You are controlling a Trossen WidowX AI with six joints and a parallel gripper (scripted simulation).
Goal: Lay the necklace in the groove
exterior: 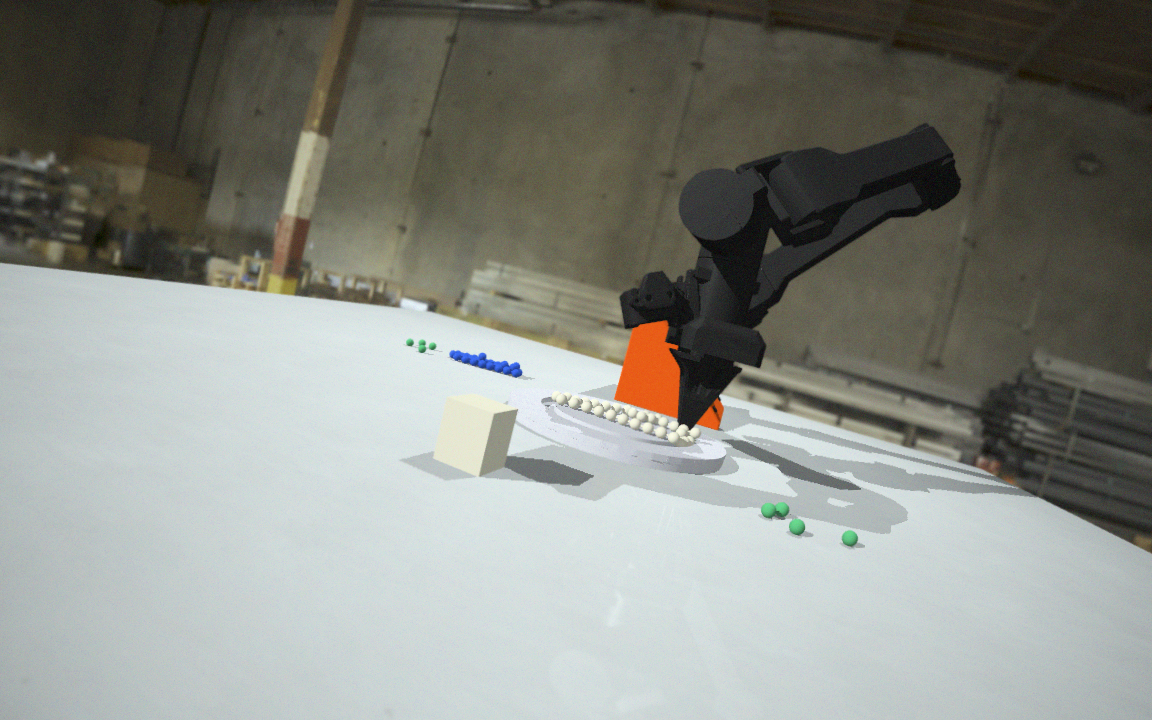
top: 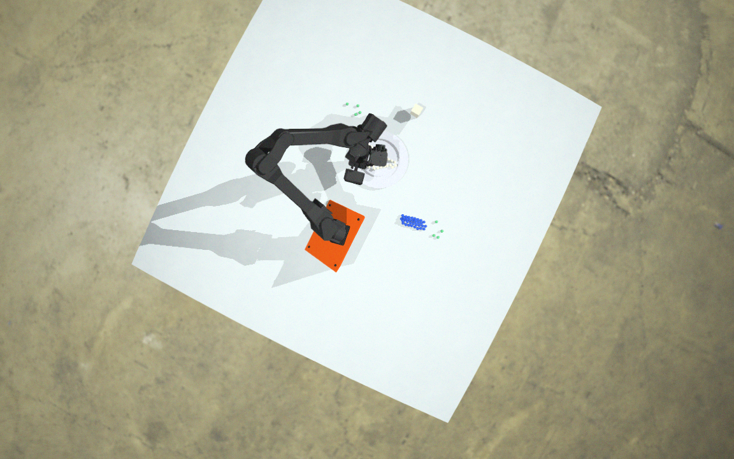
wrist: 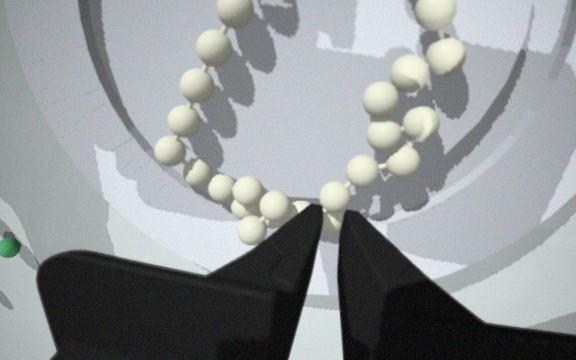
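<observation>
My gripper tip is now 6 cm to the left of the round bead board, 2 cm short of it and 1 cm above it. From my gripper tip the other things lie so: cream cube (22 cm ahead, 13 cm to the right).
</observation>
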